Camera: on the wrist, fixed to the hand. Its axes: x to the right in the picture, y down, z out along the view.
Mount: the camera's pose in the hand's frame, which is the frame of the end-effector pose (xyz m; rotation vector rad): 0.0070 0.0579 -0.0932 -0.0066 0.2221 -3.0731
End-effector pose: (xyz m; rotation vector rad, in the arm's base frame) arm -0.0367 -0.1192 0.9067 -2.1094 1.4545 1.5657
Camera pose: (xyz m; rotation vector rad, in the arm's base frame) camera -0.0184 -0.2097 0.9665 -1.3163 -1.6562 -0.2505
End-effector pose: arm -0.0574 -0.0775 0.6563 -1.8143 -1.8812 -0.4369
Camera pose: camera 0.0115 -0.1184 0.7316 -1.9979 1.9614 0.8755
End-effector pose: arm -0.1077 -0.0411 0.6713 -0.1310 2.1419 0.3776
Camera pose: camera -0.1989 -0.0155 0.7270 -2.6018 0.0184 -1.3532
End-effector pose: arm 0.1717 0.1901 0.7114 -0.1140 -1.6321 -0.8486
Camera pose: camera 0.2757 0.1758 0.7441 -1.9326 0.0694 1.6456
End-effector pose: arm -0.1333 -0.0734 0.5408 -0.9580 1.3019 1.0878
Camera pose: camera -0.2125 -0.1491 0.5315 -1.4871 -0.8689 -1.4285
